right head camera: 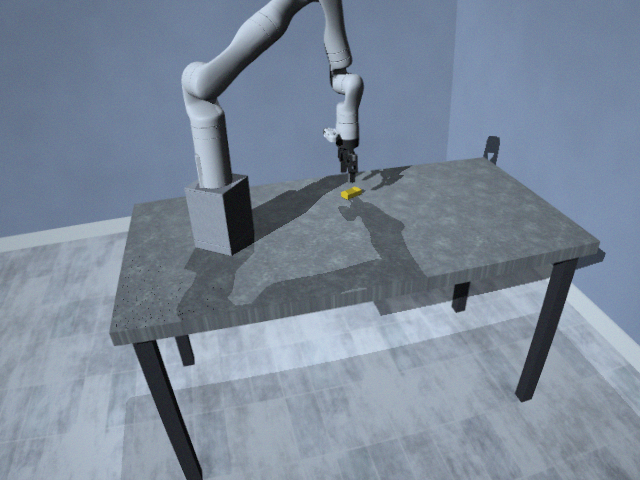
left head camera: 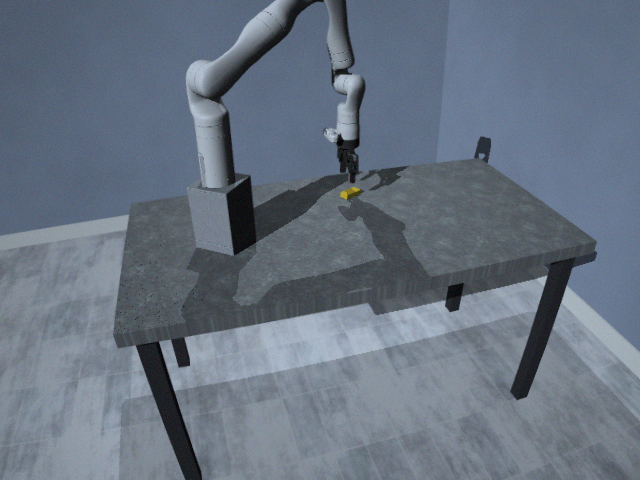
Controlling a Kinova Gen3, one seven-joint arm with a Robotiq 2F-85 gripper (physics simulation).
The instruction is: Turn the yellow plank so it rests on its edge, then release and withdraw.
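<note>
The yellow plank (left head camera: 350, 193) (right head camera: 351, 193) lies flat on the grey table, toward its back edge near the middle. It is small in both views. My gripper (left head camera: 347, 176) (right head camera: 347, 176) points down with its fingers apart, open and empty. Its fingertips are just behind and above the plank in both views. The exact gap between the fingertips and the plank is hard to tell, but they look apart.
The table (left head camera: 480, 222) (right head camera: 480, 222) has its back edge close behind the gripper. The arm's box-shaped base (left head camera: 211, 219) (right head camera: 209, 219) stands on the left part of the table. Dark shadows of the arm fall across the table top around the plank.
</note>
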